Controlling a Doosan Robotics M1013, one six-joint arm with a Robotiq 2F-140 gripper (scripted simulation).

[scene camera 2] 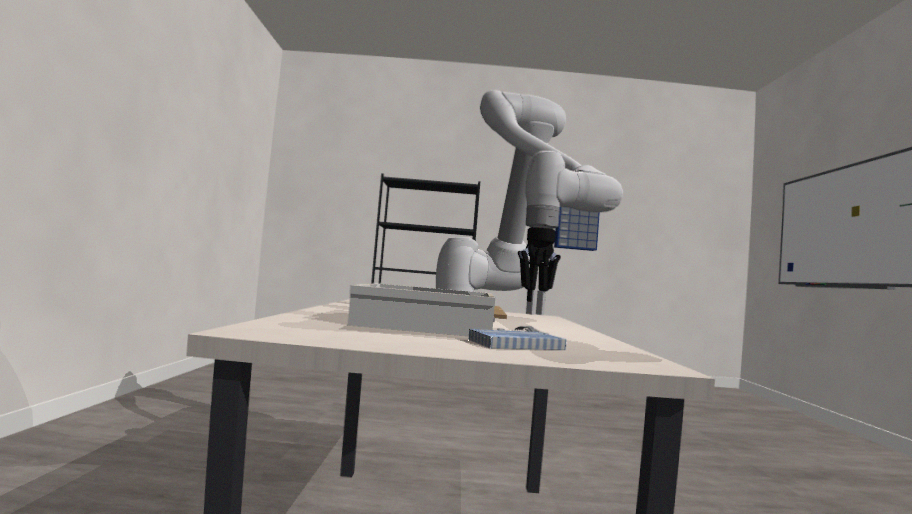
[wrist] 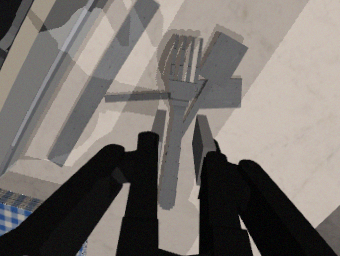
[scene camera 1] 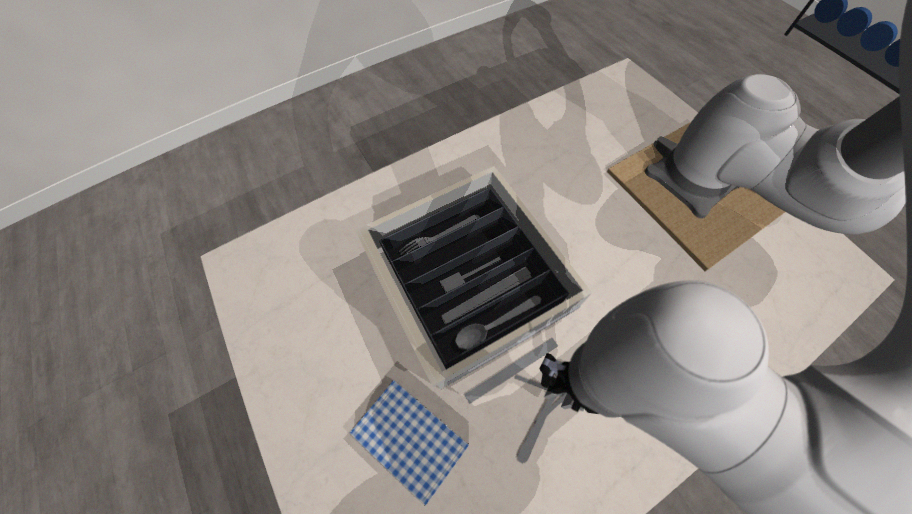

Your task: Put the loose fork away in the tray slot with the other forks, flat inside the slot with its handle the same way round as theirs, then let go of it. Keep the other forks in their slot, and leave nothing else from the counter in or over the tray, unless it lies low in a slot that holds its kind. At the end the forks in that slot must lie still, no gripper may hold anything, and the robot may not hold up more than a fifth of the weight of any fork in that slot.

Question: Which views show the gripper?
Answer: Scene camera 2, the wrist view and scene camera 1: all of them.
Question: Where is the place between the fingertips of the gripper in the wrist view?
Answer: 179, 127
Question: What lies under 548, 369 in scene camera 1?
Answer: The gripper.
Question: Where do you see a cutlery tray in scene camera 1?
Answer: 515, 232
